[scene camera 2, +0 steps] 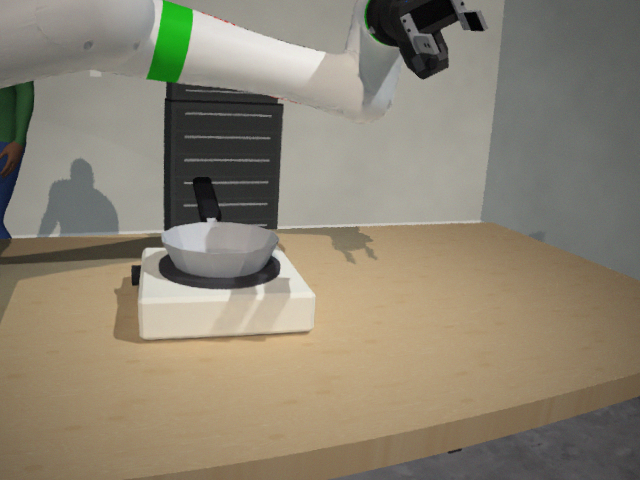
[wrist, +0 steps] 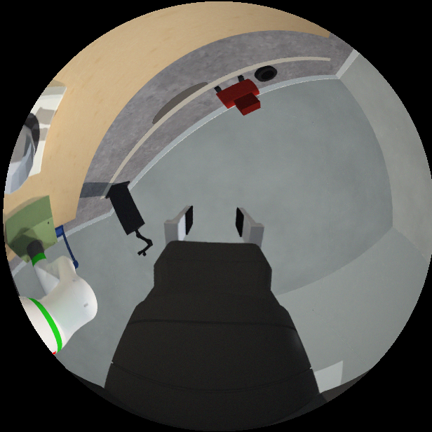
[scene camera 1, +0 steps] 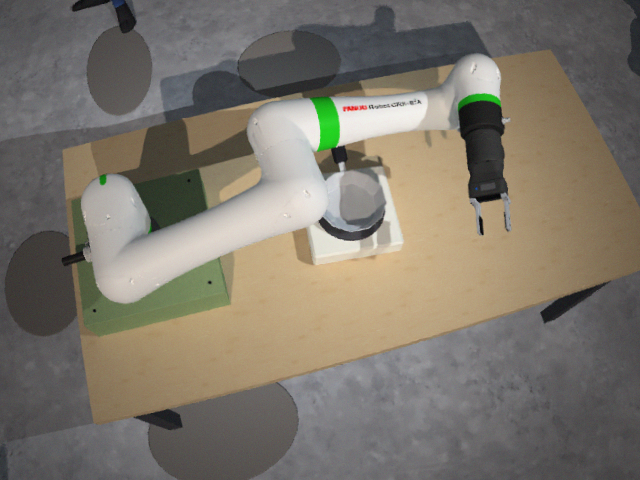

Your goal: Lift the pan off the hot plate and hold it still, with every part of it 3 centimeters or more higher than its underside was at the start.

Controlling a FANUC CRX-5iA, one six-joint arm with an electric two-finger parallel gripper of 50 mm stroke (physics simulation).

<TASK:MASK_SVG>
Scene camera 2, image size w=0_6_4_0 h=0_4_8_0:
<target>gripper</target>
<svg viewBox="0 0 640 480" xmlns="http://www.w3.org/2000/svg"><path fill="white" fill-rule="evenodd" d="M382 12L383 22L387 31L400 41L412 43L416 54L427 53L436 55L440 53L441 49L435 36L441 29L457 21L460 21L463 30L484 31L488 29L482 11L467 11L463 0L386 0Z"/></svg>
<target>white hot plate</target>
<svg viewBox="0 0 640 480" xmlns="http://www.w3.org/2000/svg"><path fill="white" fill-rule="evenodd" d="M316 295L278 246L274 249L267 264L259 272L240 277L211 278L185 273L175 267L166 248L145 248L142 251L141 265L131 267L132 286L139 285L139 336L144 340L310 331L314 327Z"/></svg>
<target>light grey pan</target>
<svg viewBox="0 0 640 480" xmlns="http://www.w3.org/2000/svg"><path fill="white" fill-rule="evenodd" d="M193 179L196 202L202 222L175 226L161 233L162 242L175 267L188 274L211 278L240 277L259 272L267 264L280 238L274 231L255 225L220 222L222 215L211 179L209 177L196 177Z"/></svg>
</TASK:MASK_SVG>
